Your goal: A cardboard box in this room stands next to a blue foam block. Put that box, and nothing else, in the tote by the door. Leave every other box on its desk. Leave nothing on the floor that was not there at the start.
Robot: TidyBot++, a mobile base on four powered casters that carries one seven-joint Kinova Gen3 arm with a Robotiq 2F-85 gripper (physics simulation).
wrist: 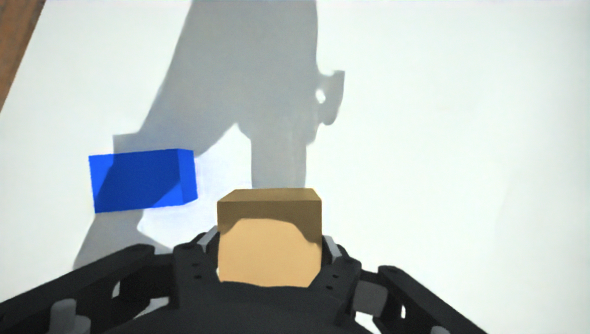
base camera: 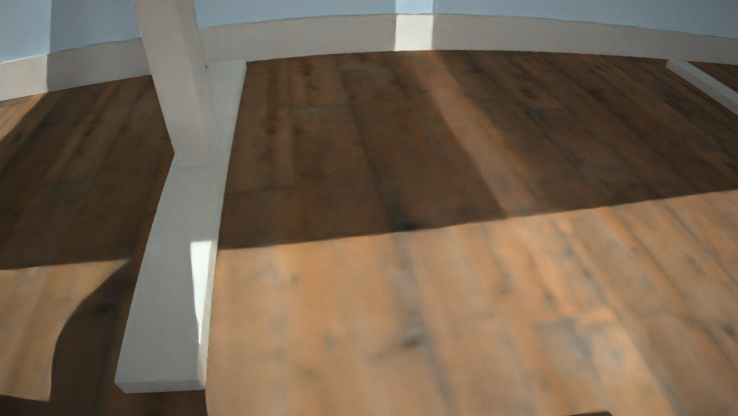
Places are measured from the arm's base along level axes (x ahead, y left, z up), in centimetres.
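Pixels of known places: gripper, between the fingertips: (wrist: 271, 245).
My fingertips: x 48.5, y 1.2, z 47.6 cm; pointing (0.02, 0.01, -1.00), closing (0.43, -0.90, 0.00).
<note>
For each thing: its top centre in the pictures, then the offset to it from my fingertips. "spot": a spot on its surface instead. Level surfaces: height alone.
- tan cardboard box, centre of its top: (wrist: 270, 277) dx -1.1, dy -0.7, dz +1.8 cm
- white desk top, height of its surface: dz -15.3 cm
- blue foam block, centre of its top: (wrist: 136, 180) dx -4.7, dy +14.3, dz -10.8 cm
- white desk leg, a spot on its surface: (base camera: 173, 103) spot: dx +5.6, dy +22.3, dz -74.9 cm
- long foot, a spot on its surface: (base camera: 160, 289) spot: dx -15.0, dy +19.4, dz -84.8 cm
- wooden floor, height of its surface: dz -87.3 cm
- white foot, a spot on its surface: (base camera: 708, 85) spot: dx +47.0, dy -93.9, dz -85.0 cm
In the wrist view a tan cardboard box (wrist: 270, 250) is between the two fingertips of my gripper (wrist: 271, 245), which is shut on it. The box is held above the white desk top (wrist: 425, 150), and the shadow of the arm and gripper falls on the desk beyond it. A blue foam block (wrist: 140, 181) lies on the desk to the left of the box, apart from it. The tote and the door do not show in either view.
In the base view a white desk leg (base camera: 173, 103) with a long foot (base camera: 160, 289) stands at the left on the wooden floor (base camera: 413, 310). Another white foot (base camera: 708, 85) shows at the far right. A blue wall (base camera: 310, 7) with a pale baseboard (base camera: 310, 36) runs behind.
</note>
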